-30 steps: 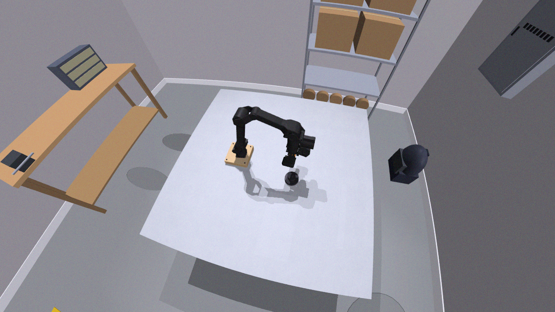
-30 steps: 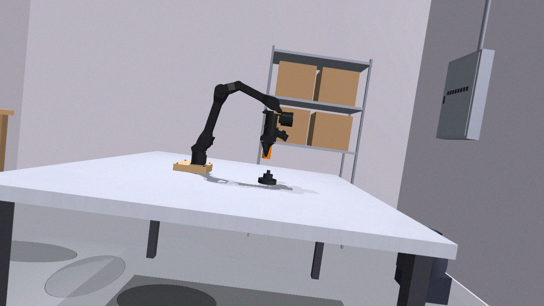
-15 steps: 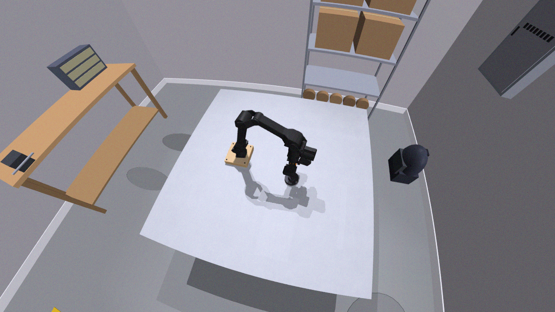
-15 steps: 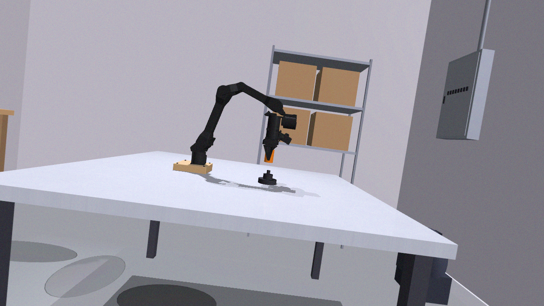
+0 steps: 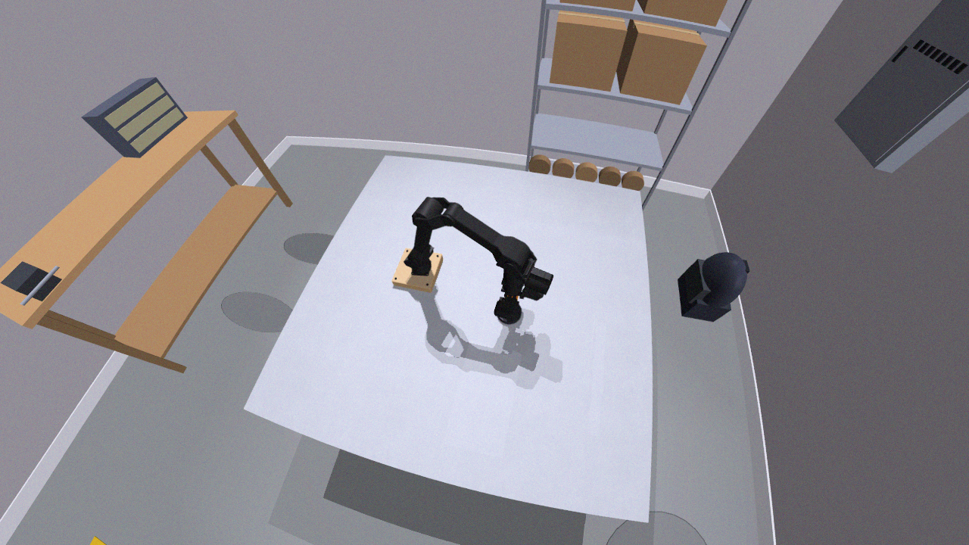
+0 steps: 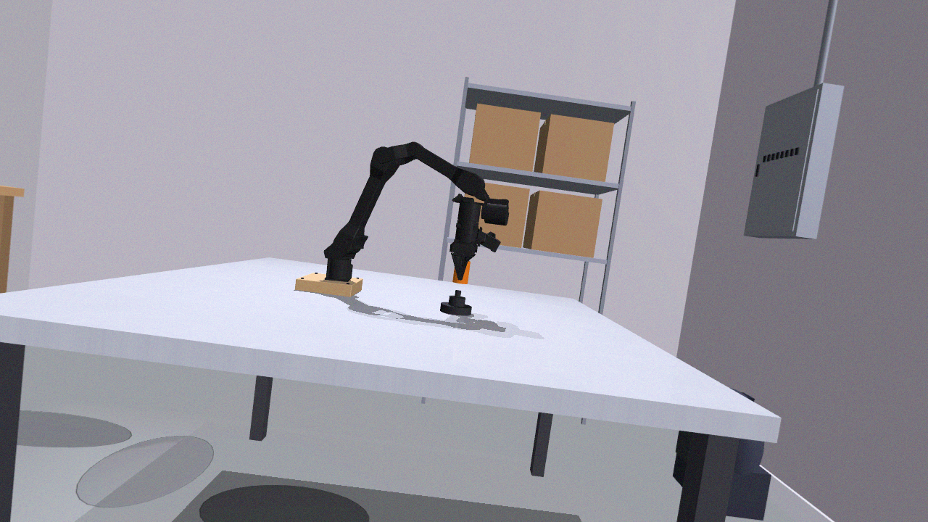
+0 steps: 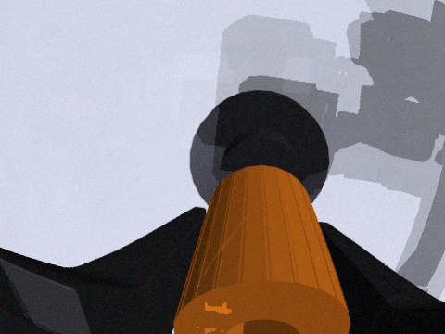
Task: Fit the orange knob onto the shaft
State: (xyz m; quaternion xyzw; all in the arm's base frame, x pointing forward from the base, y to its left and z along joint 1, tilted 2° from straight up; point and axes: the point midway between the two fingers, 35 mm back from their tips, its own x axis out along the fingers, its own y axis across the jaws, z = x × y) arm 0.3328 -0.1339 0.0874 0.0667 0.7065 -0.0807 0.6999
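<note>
Now: gripper tip 6 cm above the dark round pedestal. Also, from my gripper tip: orange knob (2 cm above).
</note>
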